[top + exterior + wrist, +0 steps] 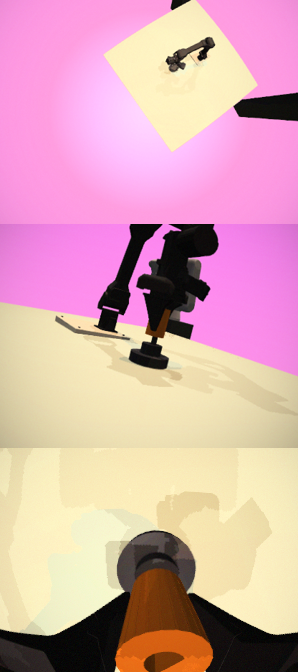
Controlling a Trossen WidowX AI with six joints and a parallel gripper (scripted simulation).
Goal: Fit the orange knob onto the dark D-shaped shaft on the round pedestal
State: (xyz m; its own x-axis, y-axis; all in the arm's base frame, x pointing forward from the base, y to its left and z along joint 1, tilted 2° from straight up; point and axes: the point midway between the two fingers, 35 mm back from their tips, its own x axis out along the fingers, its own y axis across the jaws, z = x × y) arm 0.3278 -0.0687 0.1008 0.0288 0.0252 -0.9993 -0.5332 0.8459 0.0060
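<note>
Now: gripper tip 2 cm below the orange knob. From my gripper tip the other things lie so: dark pedestal 4 cm below.
</note>
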